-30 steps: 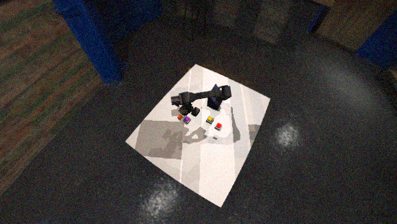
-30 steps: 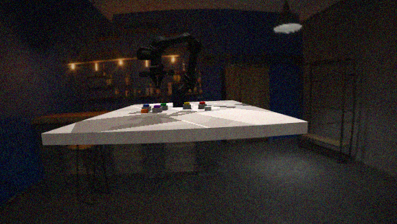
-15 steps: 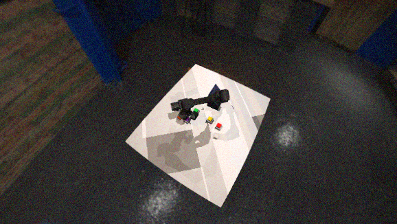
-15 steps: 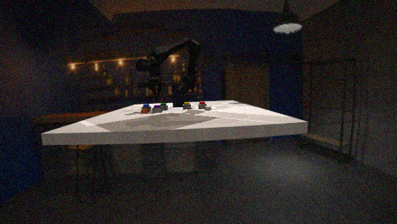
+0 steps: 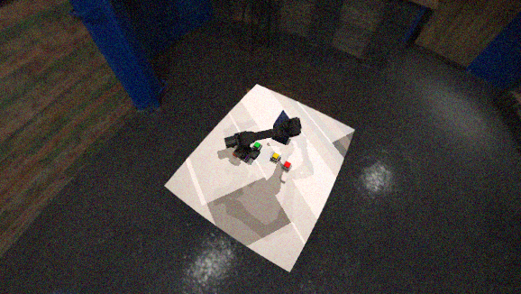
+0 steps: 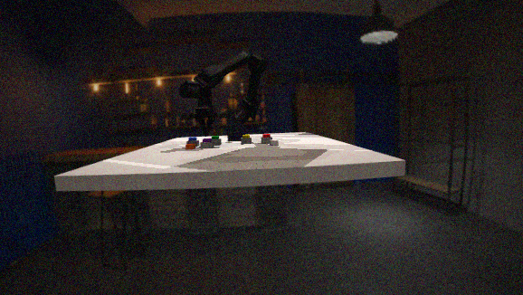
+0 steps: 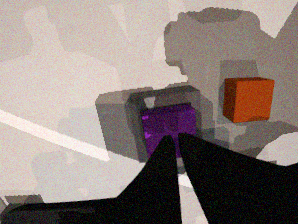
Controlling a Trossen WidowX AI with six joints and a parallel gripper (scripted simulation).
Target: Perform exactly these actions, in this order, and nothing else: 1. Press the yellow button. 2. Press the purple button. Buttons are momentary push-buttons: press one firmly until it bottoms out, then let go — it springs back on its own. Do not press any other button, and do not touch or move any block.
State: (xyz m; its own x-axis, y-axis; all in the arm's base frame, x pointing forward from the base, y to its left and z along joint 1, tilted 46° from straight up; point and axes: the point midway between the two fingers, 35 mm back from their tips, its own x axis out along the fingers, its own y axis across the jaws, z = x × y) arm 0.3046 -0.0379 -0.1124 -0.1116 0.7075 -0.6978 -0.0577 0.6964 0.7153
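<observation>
Right now my gripper tip is 2 cm past the small white block, 28 cm to the right of it and 4 cm above it. Round my gripper tip: blue button: 9 cm behind, 8 cm to the right, 2 cm below; then yellow button: 11 cm behind, 16 cm to the left, 2 cm below; then purple button: 2 cm below.
</observation>
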